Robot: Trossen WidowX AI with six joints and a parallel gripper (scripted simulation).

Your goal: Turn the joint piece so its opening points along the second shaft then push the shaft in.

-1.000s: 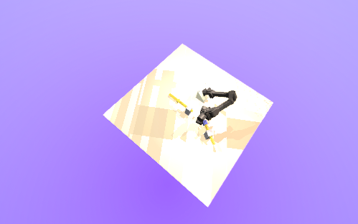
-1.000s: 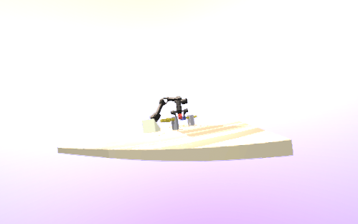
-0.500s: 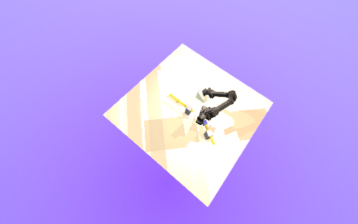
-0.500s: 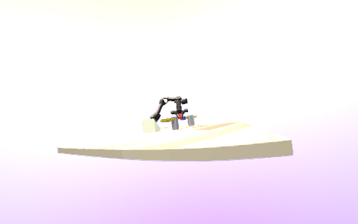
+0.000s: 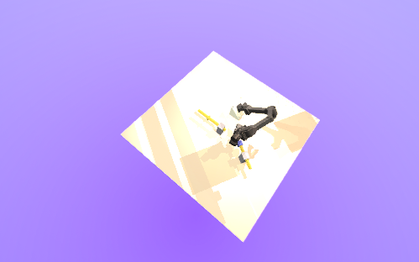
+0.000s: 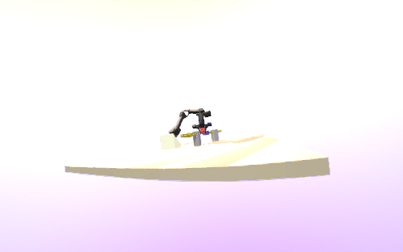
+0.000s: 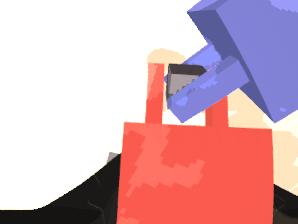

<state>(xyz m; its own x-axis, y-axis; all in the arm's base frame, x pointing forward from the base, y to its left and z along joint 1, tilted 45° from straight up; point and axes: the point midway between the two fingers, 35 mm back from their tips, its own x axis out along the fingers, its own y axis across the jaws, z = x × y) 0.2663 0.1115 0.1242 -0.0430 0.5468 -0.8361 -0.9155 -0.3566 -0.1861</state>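
Now: gripper tip 1 cm past the red joint piece, 2 cm to the right of it and 3 cm below it.
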